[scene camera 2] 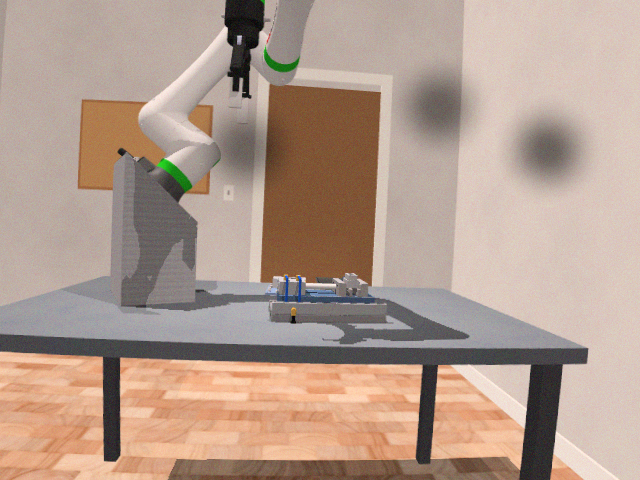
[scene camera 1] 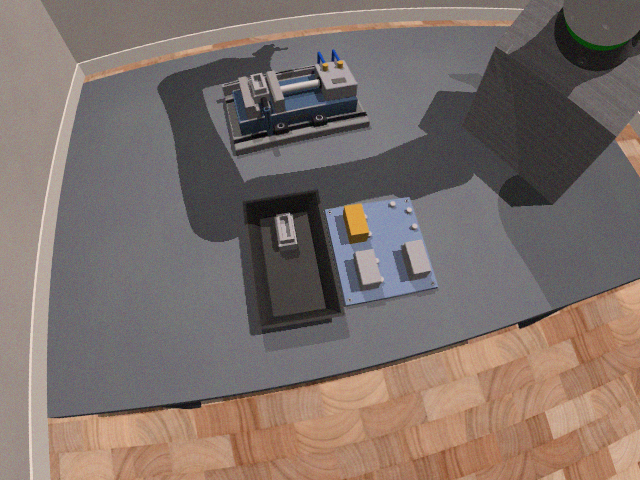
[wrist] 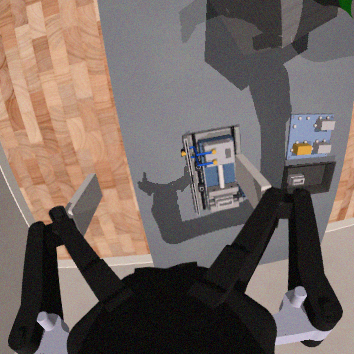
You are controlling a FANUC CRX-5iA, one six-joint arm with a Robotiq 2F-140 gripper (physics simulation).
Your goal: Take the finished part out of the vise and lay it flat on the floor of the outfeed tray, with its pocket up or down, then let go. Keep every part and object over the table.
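Places are measured from the arm's base along level axes (x back, y right, z up), in centimetres.
Where they show: gripper, between the fingertips: (scene camera 2: 238, 116) (wrist: 165, 175); arm's base, origin of its link: (scene camera 2: 156, 193) (scene camera 1: 595, 32).
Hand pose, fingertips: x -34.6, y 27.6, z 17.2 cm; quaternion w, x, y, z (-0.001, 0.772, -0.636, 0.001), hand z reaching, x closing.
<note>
Things, the pixels of their centre, and the offset from my fingertips.
- light grey finished part, middle of its body: (scene camera 1: 259, 87) (scene camera 2: 350, 280) (wrist: 223, 200) dx -27.7, dy -21.3, dz -40.0 cm
- grey vise, middle of its body: (scene camera 1: 293, 95) (scene camera 2: 324, 296) (wrist: 217, 175) dx -20.8, dy -19.1, dz -44.8 cm
- light grey pocketed part, middle of its body: (scene camera 1: 285, 231) (wrist: 295, 179) dx -21.8, dy -51.9, dz -46.9 cm
- light blue plate, middle of its body: (scene camera 1: 380, 248) (wrist: 309, 136) dx -4.8, dy -54.4, dz -49.4 cm
- orange block, middle of its body: (scene camera 1: 355, 223) (wrist: 301, 148) dx -9.3, dy -50.5, dz -47.2 cm
The light grey finished part (scene camera 1: 260, 91) (scene camera 2: 351, 279) (wrist: 224, 202) sits between the jaws at one end of the blue and grey vise (scene camera 1: 338, 106) (scene camera 2: 325, 298) (wrist: 228, 174); in scene camera 1 its pocket faces up. The dark outfeed tray (scene camera 1: 294, 289) (wrist: 320, 182) holds another light grey pocketed part (scene camera 1: 286, 244) (wrist: 297, 181), pocket up, near its vise-side end. My gripper (scene camera 2: 238, 111) (wrist: 165, 175) is wide open and empty, high above the table. In the wrist view the vise appears by the right finger. The gripper does not show in scene camera 1.
A light blue plate (scene camera 1: 387, 237) (wrist: 310, 135) beside the tray carries an orange block (scene camera 1: 356, 223) (wrist: 302, 149), two grey blocks (scene camera 1: 368, 267) (scene camera 1: 416, 258) and small pegs. The arm's tall grey pedestal (scene camera 1: 532, 129) (scene camera 2: 155, 258) stands on the table. Blue hoses rise at the vise's far end.
</note>
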